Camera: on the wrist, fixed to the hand. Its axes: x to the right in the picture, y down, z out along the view.
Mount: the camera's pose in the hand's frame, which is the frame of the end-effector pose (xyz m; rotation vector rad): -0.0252 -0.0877 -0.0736 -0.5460 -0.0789 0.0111
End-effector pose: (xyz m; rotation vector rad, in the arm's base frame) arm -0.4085 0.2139 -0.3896 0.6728 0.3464 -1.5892
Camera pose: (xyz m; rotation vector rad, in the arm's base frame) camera -0.4778 0.2896 -0.4462 0.1903 0.6835 -1.4171
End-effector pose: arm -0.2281 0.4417 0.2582 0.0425 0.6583 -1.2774
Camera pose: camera -0.3415 0.4641 0.2384 -0.4495 0.9164 -1.0476
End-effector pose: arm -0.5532 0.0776 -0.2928 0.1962 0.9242 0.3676
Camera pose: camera -0.6067 -0.0123 -0.3457 -0.2831 0.7158 0.6034
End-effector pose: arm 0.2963 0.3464 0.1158 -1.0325 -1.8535 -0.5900
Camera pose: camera 0.2637 0.2348 0.1304 -1.4309 -1.7912 -1.1002
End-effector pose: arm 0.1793 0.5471 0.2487 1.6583 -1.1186 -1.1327
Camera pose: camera 0.2635 0.6051 0.1914 1.1879 -0.7687 -1.3592
